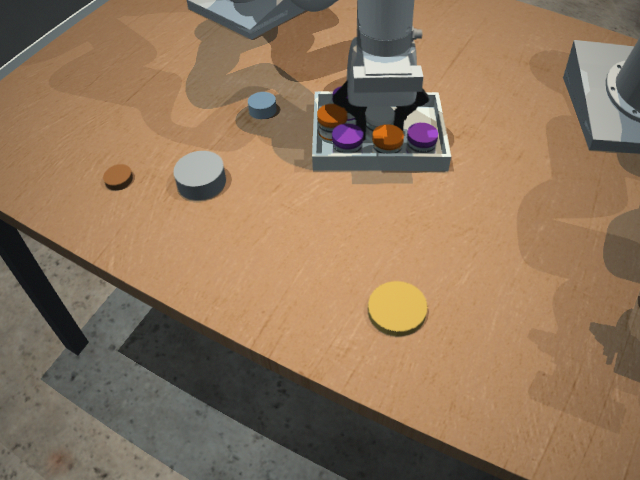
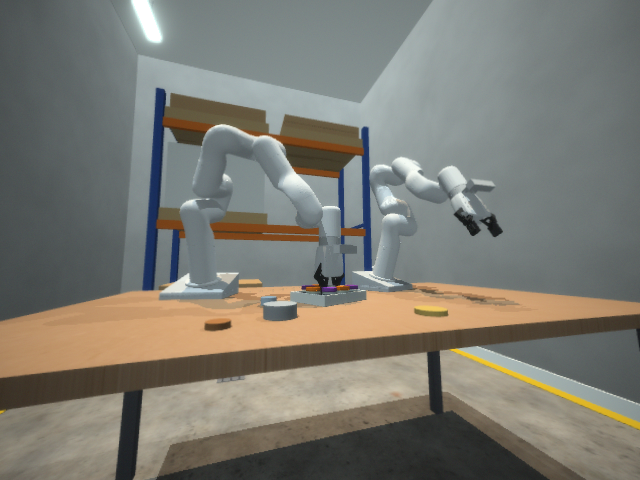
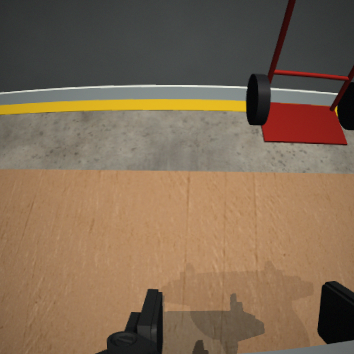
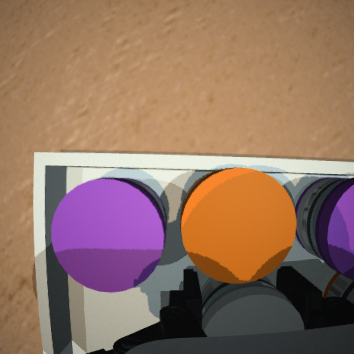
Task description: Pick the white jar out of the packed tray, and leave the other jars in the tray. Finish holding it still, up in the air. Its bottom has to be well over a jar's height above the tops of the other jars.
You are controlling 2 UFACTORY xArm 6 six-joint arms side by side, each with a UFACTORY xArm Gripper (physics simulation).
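Places are measured from the left arm's base along level axes (x ahead, y left, z up), in millimetres.
Where they show: left gripper, fingertip midpoint: (image 2: 487, 234) (image 3: 243, 313); right gripper, fingertip midpoint: (image 4: 235, 292); left arm's base at its link origin: (image 1: 638, 92) (image 2: 382, 277); right arm's base at its link origin: (image 2: 203, 281).
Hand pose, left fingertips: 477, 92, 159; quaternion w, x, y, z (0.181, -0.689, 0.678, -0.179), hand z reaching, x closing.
Note:
Each offset is from my left fingertips to the top centre of the thing, as dx, dy, dz.
The white jar {-199, -465, -165} (image 1: 379, 117) (image 4: 252, 315), grey in the shade, stands in the packed tray {-198, -465, -183} (image 1: 379, 163) (image 2: 330, 299) (image 4: 40, 200). My right gripper (image 1: 381, 125) (image 2: 329, 283) (image 4: 235, 292) points down over it, with one finger on each side against the jar; it is shut on it. Purple jars {-188, -389, -165} (image 1: 422, 134) (image 4: 107, 220) and orange jars {-159, -433, -165} (image 1: 388, 136) (image 4: 239, 220) stand around it, close to the fingers. The gripper's body hides part of the tray's back row. My left gripper (image 2: 485, 233) (image 3: 243, 313) is open and empty, high above the table.
A light blue disc {-169, -664, -191} (image 1: 262, 104), a grey cylinder {+14, -657, -183} (image 1: 199, 174) and a small brown disc {+69, -780, -201} (image 1: 117, 176) lie left of the tray. A yellow disc {+83, -307, -201} (image 1: 397, 306) lies in front of it. A red hand truck (image 3: 304, 124) stands on the floor beyond the table.

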